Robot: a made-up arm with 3 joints. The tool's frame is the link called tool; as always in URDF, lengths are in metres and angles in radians.
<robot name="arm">
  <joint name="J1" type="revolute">
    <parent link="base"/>
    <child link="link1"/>
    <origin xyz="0 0 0.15"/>
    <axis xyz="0 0 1"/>
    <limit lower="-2.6" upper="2.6" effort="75" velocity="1.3"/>
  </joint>
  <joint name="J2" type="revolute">
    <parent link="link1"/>
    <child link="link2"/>
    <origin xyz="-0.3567 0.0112 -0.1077"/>
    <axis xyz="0 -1 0"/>
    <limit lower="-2.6" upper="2.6" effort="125" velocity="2.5"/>
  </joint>
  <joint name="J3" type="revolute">
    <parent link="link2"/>
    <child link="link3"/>
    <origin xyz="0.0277 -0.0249 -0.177"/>
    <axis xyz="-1 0 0"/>
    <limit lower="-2.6" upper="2.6" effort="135" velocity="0.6"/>
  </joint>
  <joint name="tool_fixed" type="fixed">
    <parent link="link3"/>
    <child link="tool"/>
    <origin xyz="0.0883 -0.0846 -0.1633"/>
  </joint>
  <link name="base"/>
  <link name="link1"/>
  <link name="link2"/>
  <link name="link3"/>
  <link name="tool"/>
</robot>
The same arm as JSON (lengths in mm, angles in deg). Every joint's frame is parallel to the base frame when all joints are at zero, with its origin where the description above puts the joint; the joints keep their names.
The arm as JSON. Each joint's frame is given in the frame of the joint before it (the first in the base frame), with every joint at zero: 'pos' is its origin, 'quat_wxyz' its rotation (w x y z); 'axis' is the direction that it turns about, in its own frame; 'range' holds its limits. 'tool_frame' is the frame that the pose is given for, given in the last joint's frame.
{"length_unit": "mm", "angle_unit": "deg", "joints": [
  {"joint": "J1", "pos": [0.0, 0.0, 150.0], "quat_wxyz": [1.0, 0.0, 0.0, 0.0], "axis": "+z", "range": [-148.97, 148.97]},
  {"joint": "J2", "pos": [-356.7, 11.2, -107.7], "quat_wxyz": [1.0, 0.0, 0.0, 0.0], "axis": "-y", "range": [-148.97, 148.97]},
  {"joint": "J3", "pos": [27.7, -24.9, -177.0], "quat_wxyz": [1.0, 0.0, 0.0, 0.0], "axis": "-x", "range": [-148.97, 148.97]}
], "tool_frame": {"pos": [88.3, -84.6, -163.3], "quat_wxyz": [1.0, 0.0, 0.0, 0.0]}}

